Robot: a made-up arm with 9 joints. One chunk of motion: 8 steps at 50 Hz.
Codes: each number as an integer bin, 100 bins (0 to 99) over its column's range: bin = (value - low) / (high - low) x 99, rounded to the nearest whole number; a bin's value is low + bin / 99 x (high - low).
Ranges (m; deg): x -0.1..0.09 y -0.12..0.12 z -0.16..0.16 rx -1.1..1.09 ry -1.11..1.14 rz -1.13..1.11
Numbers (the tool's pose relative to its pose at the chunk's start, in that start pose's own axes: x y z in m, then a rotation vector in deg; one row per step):
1: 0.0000 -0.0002 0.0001 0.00 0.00 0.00
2: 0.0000 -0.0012 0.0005 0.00 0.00 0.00
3: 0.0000 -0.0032 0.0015 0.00 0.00 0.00
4: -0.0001 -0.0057 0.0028 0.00 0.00 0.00
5: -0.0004 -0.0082 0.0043 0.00 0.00 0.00
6: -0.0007 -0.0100 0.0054 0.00 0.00 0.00
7: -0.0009 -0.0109 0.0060 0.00 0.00 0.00
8: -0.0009 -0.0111 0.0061 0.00 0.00 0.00
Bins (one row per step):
1: 52 49 50 50 49 50
2: 52 49 50 50 49 50
3: 52 48 50 50 49 50
4: 52 47 50 50 49 50
5: 52 46 51 50 49 50
6: 52 45 51 50 49 50
7: 52 45 51 50 49 50
8: 52 45 51 50 49 50

